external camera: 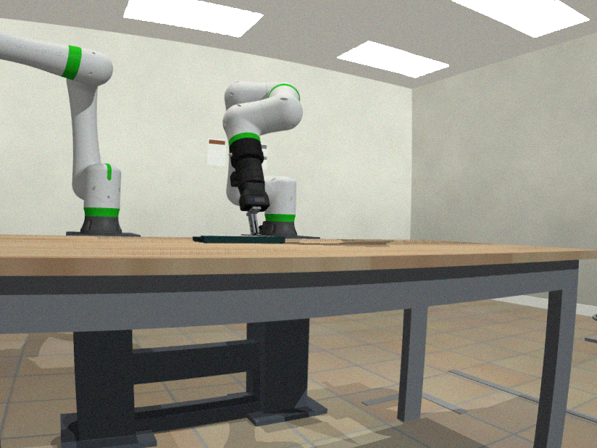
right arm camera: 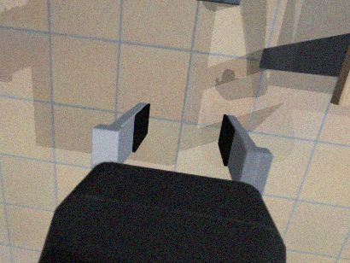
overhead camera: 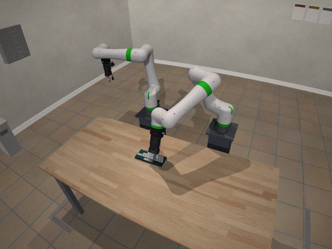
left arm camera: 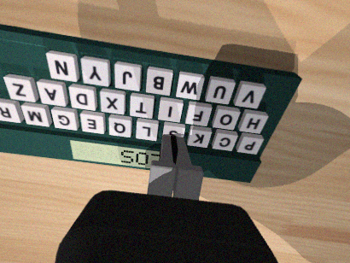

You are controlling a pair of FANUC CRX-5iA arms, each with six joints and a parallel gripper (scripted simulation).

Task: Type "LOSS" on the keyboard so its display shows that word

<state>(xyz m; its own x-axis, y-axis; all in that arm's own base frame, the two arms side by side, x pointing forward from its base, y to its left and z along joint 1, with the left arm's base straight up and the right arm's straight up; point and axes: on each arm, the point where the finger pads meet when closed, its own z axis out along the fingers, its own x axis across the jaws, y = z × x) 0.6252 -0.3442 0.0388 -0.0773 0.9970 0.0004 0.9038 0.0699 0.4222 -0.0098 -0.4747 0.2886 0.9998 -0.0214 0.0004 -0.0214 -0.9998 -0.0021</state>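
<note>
Right now my left hand is 140 mm to the left of the left-arrow key and 20 mm above it.
</note>
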